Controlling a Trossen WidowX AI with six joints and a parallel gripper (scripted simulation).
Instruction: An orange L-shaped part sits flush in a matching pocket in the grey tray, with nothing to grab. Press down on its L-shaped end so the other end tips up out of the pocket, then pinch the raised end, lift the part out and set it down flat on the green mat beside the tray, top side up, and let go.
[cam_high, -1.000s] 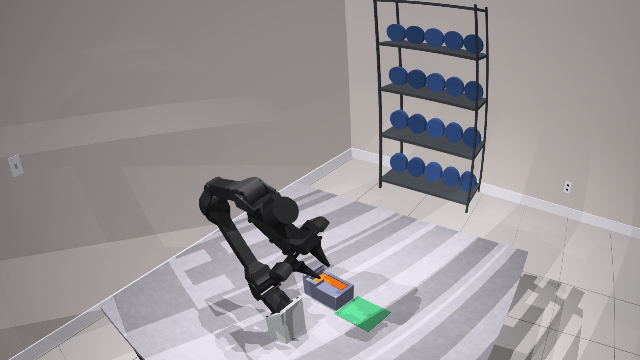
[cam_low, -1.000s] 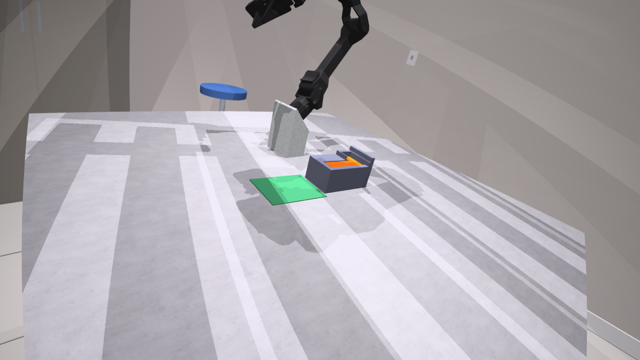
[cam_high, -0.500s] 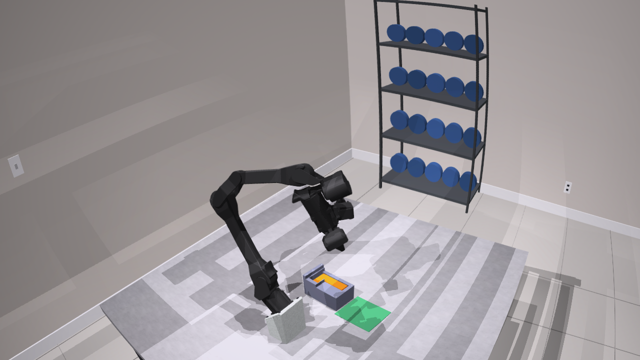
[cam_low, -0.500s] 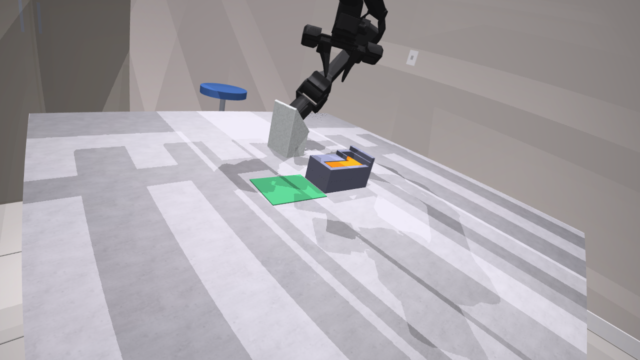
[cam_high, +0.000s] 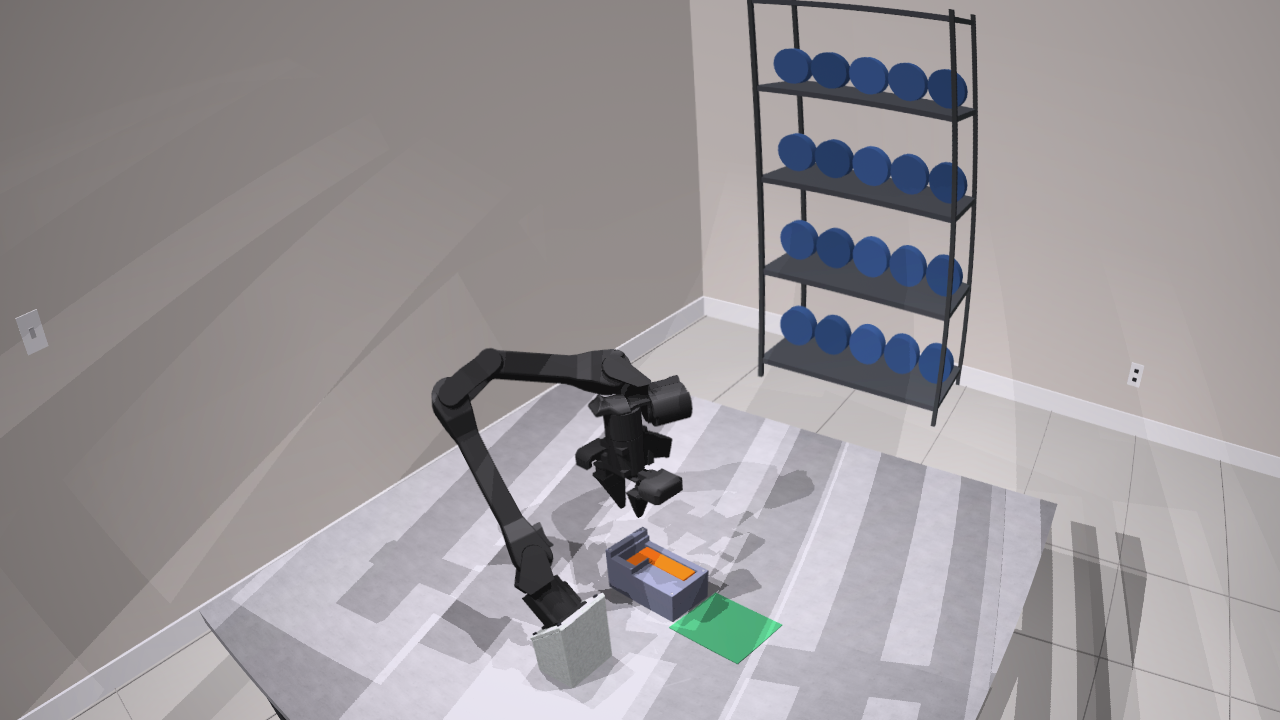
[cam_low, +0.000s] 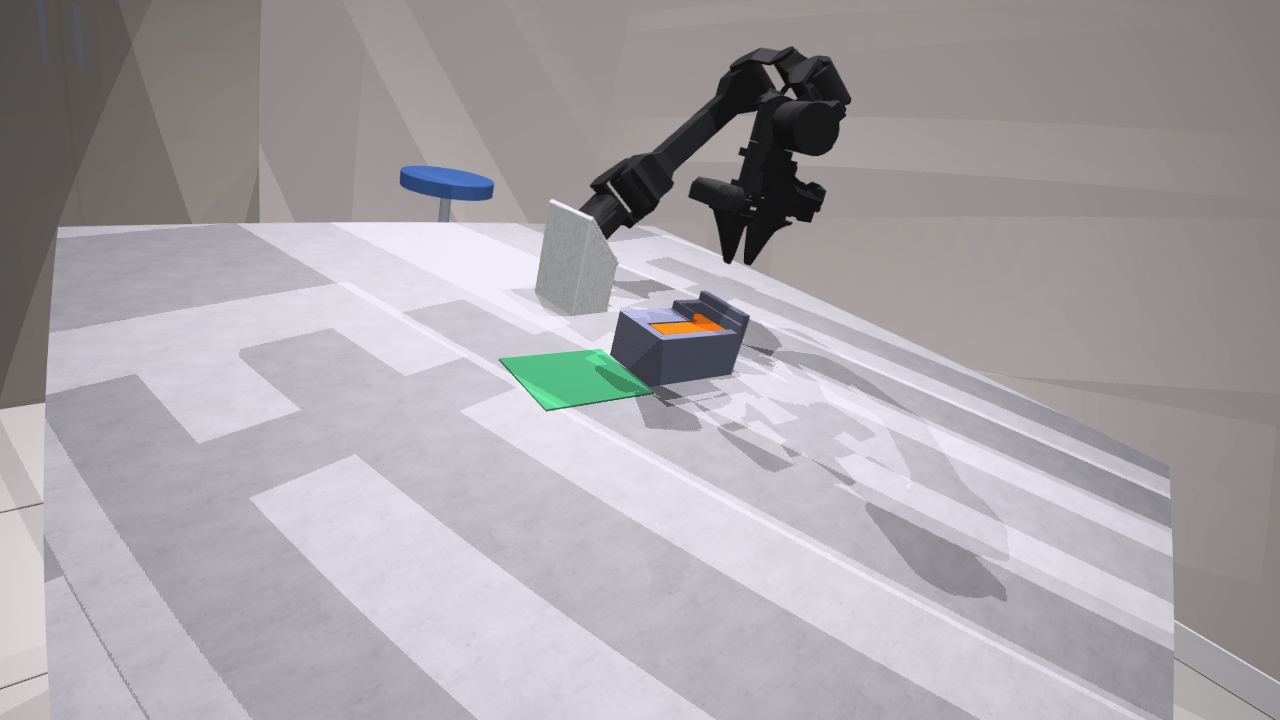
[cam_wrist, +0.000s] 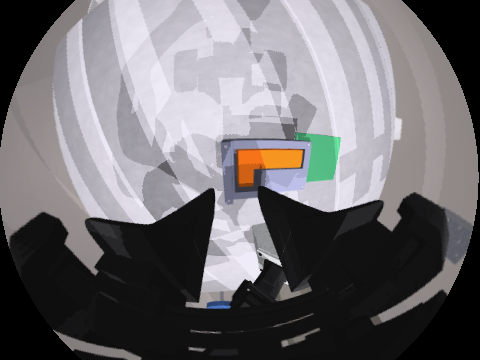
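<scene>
Right now the orange L-shaped part is 1 cm behind my gripper tip, 5 cm to the right of it and 10 cm below it. From my gripper tip the other things lie so: green mat: 2 cm behind, 22 cm to the right, 16 cm below.
</scene>
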